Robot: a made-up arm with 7 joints. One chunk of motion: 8 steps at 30 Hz.
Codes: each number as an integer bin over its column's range. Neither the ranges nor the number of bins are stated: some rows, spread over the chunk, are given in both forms.
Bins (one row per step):
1: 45 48 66 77 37 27 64
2: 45 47 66 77 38 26 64
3: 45 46 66 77 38 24 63
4: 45 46 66 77 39 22 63
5: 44 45 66 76 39 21 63
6: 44 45 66 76 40 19 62
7: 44 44 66 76 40 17 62
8: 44 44 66 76 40 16 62
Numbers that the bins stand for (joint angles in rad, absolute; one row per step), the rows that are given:
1: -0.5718 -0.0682 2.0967 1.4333 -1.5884 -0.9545 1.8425
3: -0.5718 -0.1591 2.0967 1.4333 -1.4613 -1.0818 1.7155
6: -0.6989 -0.2045 2.0967 1.3812 -1.2072 -1.2939 1.5884
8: -0.6989 -0.2500 2.0967 1.3812 -1.2072 -1.4212 1.5884
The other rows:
2: -0.5718 -0.1136 2.0967 1.4333 -1.4613 -0.9970 1.8425
4: -0.5718 -0.1591 2.0967 1.4333 -1.3342 -1.1667 1.7155
5: -0.6989 -0.2045 2.0967 1.3812 -1.3342 -1.2091 1.7155
7: -0.6989 -0.2500 2.0967 1.3812 -1.2072 -1.3788 1.5884

